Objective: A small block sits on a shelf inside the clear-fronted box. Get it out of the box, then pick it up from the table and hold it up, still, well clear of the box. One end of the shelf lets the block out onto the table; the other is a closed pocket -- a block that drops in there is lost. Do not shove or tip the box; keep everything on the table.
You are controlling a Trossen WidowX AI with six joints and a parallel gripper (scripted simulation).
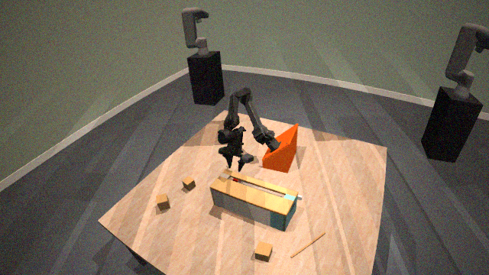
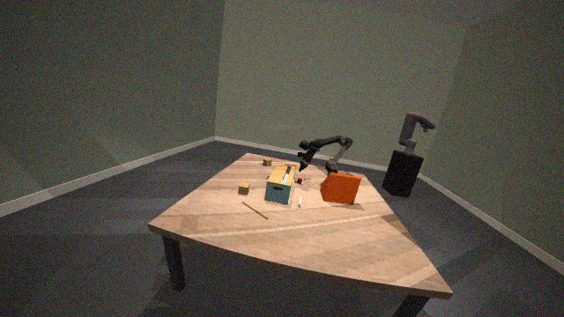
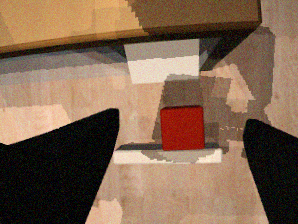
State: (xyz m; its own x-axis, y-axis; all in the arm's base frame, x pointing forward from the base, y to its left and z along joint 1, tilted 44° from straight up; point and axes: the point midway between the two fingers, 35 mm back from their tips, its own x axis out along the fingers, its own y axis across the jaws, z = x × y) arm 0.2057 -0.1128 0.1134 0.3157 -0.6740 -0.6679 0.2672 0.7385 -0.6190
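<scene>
Now: gripper tip 1 cm past the red block and 9 cm above it. The rest, counted from my gripper tip: thin stick 27 cm ahead, 45 cm to the left, 10 cm below; long box 9 cm ahead, 15 cm to the left, 4 cm below.
</scene>
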